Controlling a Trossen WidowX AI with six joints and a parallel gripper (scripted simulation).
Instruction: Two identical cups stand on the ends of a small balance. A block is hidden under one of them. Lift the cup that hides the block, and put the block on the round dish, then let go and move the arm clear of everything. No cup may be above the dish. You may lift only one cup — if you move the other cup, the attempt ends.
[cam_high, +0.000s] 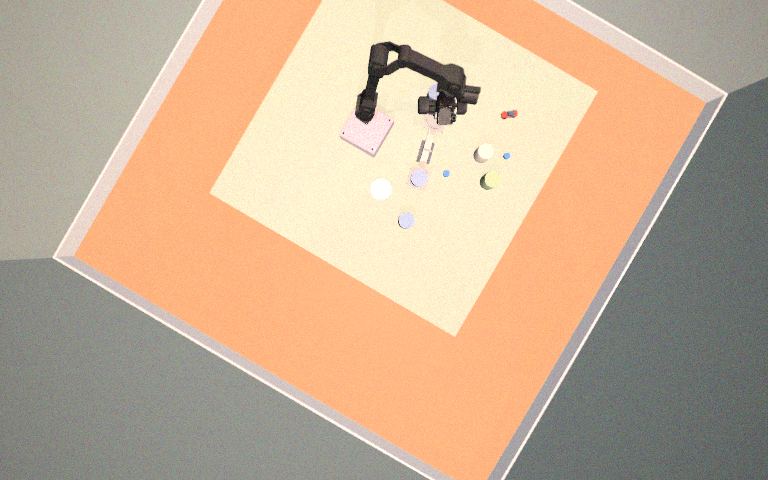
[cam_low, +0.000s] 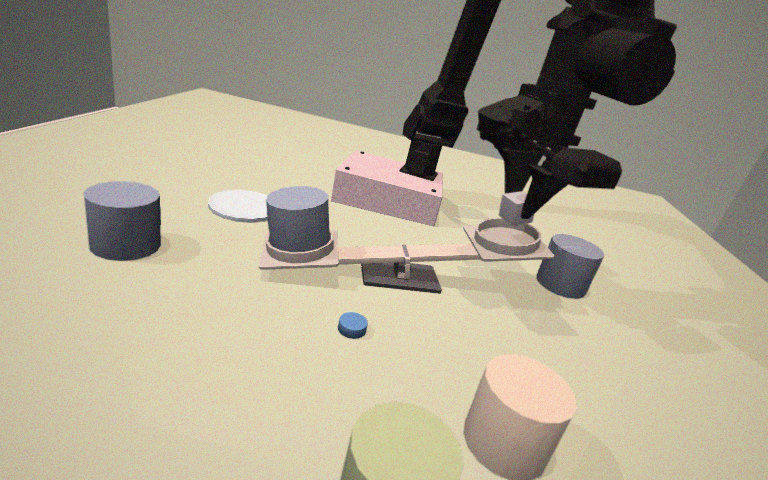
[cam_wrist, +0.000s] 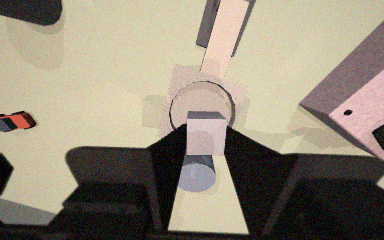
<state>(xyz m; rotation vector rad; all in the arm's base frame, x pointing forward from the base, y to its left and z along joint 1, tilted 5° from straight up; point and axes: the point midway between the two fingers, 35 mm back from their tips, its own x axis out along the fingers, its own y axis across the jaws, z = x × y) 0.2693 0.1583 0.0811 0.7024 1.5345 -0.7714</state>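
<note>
Now: the round white dish 20 mm behind my gripper tip, 370 mm to the right of it and 110 mm below it. Round my gripper tip: red toy car 250 mm ahead, 250 mm to the left, 100 mm below; peach cylinder 250 mm ahead, 10 mm to the left, 80 mm below; grey block right at my gripper tip.
</note>
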